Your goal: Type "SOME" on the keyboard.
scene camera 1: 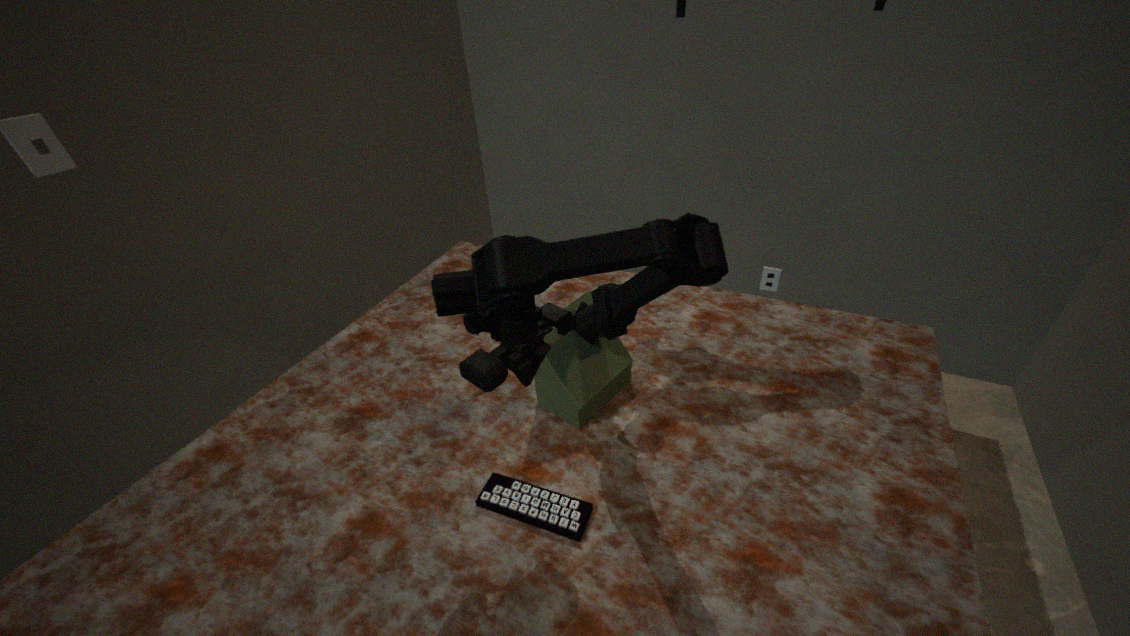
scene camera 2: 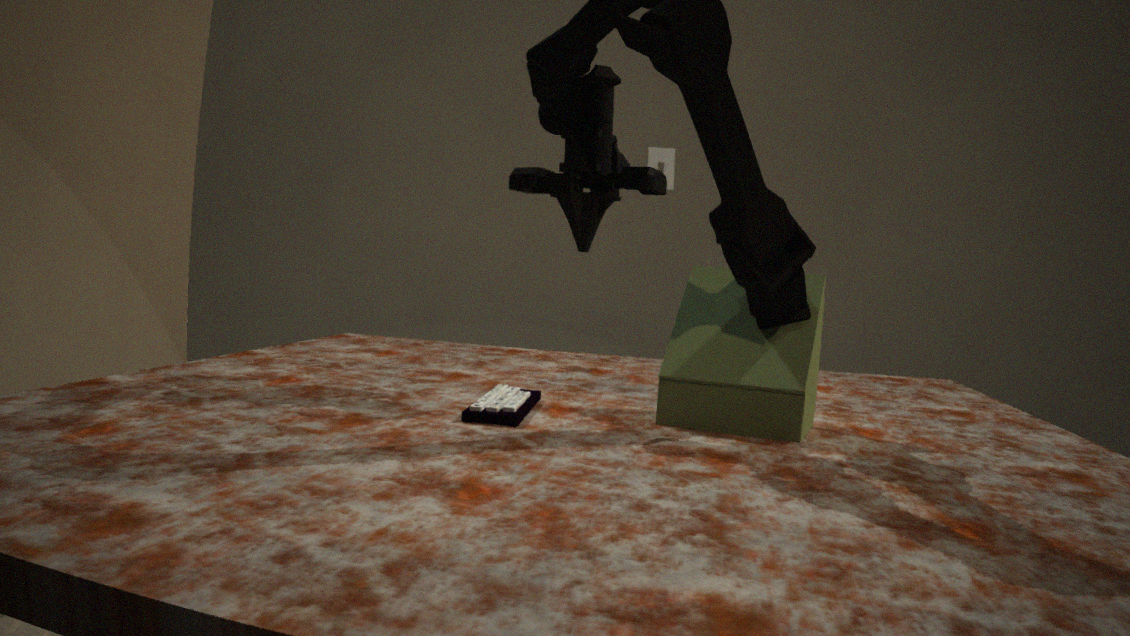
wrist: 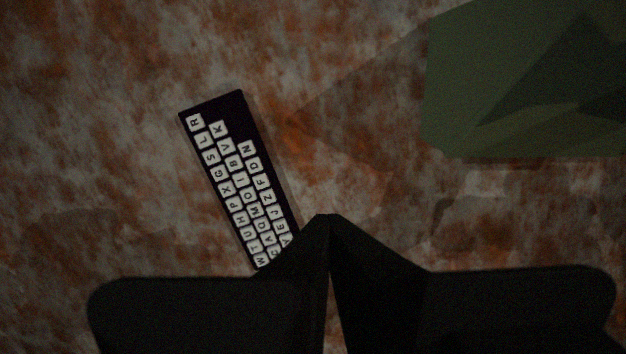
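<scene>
A small black keyboard with white letter keys lies flat on the table. In the wrist view its rows run diagonally, left of the fingertips. The S key, O key, M key and E key show there. The left finger covers the keyboard's lower right corner. My gripper is shut and empty. It points down, high above the table, between the keyboard and the green base block in scene camera 2.
A green block under the arm's base stands on the mottled red and white table. It lies to the right of the keyboard in scene camera 2. Walls stand behind the table.
</scene>
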